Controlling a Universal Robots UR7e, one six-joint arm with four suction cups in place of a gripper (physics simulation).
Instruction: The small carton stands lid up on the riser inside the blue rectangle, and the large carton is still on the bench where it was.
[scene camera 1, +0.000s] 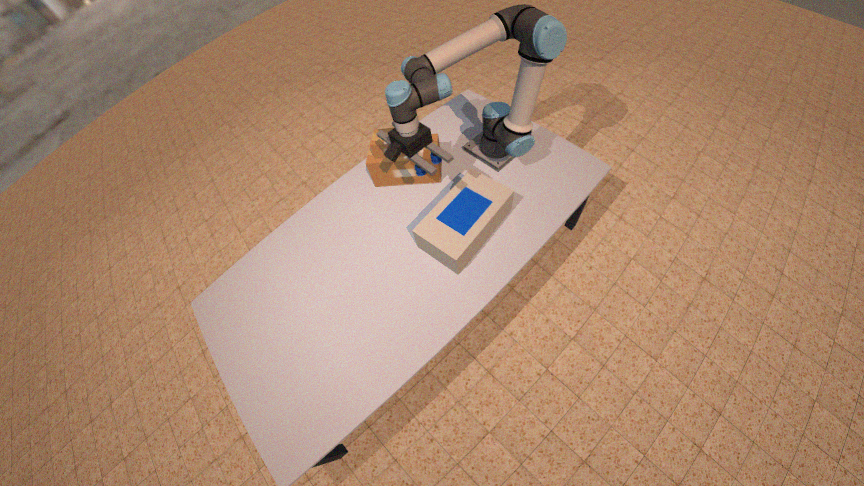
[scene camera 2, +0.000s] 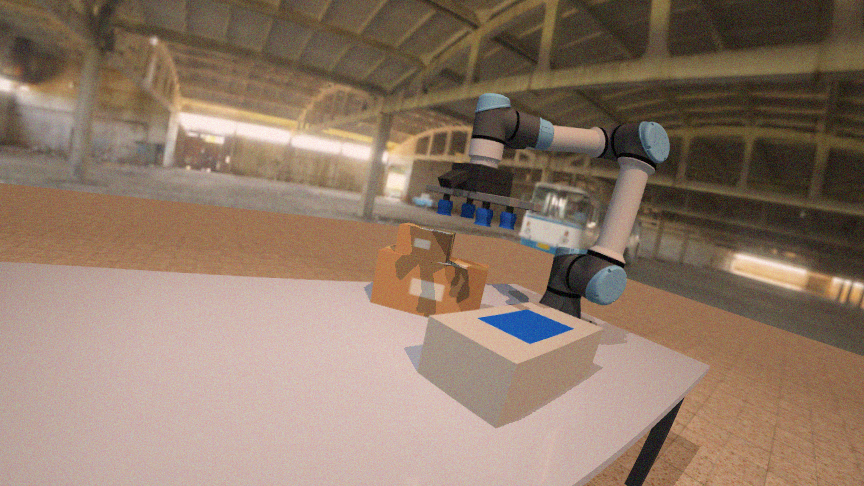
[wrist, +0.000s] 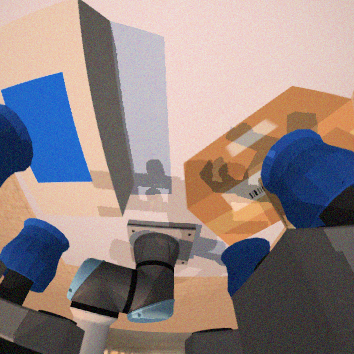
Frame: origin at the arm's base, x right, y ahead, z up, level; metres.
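Where they show: end effector, tool point: (scene camera 2: 473, 220) (wrist: 142, 212); arm's base, origin of the base link: (scene camera 1: 495, 146) (wrist: 156, 246).
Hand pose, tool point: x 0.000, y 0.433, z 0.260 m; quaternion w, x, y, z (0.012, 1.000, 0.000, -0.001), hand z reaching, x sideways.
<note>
Things, the pixels of their centre, and the offset from my tool point. Level surfaces: height alone.
- small brown carton, body centre: (wrist: 320, 188) (scene camera 2: 426, 241) (scene camera 1: 391, 142) dx +0.234, dy -0.039, dz -0.097 m
- large orange-brown carton, body centre: (wrist: 265, 164) (scene camera 2: 431, 283) (scene camera 1: 405, 160) dx +0.209, dy -0.069, dz -0.214 m
- bench, its level: dz -0.291 m
- beige riser, body centre: (scene camera 2: 520, 350) (wrist: 63, 125) (scene camera 1: 465, 219) dx -0.195, dy -0.034, dz -0.231 m
- blue rectangle, body centre: (wrist: 44, 136) (scene camera 2: 528, 324) (scene camera 1: 464, 209) dx -0.195, dy -0.034, dz -0.171 m
The small brown carton (scene camera 2: 425, 243) stands on top of the large carton in scene camera 2; which side is its lid I cannot tell. In the other views it is largely hidden by the tool. The large orange-brown carton (scene camera 1: 386, 178) (scene camera 2: 392, 282) (wrist: 197, 175) stands on the bench (scene camera 1: 302, 302) (scene camera 2: 211, 374) (wrist: 225, 40). The beige riser (scene camera 1: 447, 243) (scene camera 2: 465, 362) (wrist: 50, 40) carries the blue rectangle (scene camera 1: 464, 210) (scene camera 2: 525, 326) (wrist: 50, 130), with no carton on it. My suction gripper (scene camera 1: 415, 154) (scene camera 2: 476, 213) (wrist: 150, 207) is open, its four blue cups above the cartons and apart from them, holding nothing.
The arm's base plate (scene camera 1: 498, 163) (wrist: 192, 230) is fixed to the bench beyond the riser. The riser stands between the large carton and the bench's right edge in scene camera 1. Shadows of the tool fall on the cartons.
</note>
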